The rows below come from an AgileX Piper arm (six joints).
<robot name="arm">
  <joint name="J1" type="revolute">
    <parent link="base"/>
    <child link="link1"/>
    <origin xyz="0 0 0.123" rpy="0 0 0"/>
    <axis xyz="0 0 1"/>
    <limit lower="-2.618" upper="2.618"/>
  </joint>
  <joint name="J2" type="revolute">
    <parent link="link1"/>
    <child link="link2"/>
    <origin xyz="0 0 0" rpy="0 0 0"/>
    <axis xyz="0 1 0"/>
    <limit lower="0" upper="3.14"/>
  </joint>
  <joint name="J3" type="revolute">
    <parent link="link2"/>
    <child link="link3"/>
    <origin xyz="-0.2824 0 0.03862" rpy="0 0 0"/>
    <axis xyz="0 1 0"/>
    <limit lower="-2.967" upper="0"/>
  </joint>
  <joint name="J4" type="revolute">
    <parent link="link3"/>
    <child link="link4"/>
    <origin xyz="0.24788 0 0.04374" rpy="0 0 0"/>
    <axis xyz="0.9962 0 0.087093"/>
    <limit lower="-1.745" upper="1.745"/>
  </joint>
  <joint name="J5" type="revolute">
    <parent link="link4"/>
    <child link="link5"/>
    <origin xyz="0 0 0" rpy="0 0 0"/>
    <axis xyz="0 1 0"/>
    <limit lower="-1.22" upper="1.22"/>
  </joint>
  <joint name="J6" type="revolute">
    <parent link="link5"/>
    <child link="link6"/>
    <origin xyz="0.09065 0 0.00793" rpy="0 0 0"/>
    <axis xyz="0.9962 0 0.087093"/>
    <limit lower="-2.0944" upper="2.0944"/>
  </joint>
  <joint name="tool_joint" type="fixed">
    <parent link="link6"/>
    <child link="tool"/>
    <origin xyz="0 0 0" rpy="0 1.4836 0"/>
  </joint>
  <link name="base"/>
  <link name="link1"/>
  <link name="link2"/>
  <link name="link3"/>
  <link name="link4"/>
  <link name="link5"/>
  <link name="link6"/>
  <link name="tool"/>
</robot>
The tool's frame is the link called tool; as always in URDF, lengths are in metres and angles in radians.
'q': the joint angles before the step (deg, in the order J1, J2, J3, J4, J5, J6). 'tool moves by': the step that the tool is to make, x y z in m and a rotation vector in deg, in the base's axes. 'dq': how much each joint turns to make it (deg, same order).
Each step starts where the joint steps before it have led.
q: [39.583 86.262 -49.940 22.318 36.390 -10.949]
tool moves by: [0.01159 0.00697 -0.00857 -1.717 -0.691 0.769]
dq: [0.001 3.520 -2.026 -1.799 -0.972 -0.128]
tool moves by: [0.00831 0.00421 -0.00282 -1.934 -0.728 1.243]
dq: [-0.001 2.144 -2.089 -2.619 0.577 0.372]
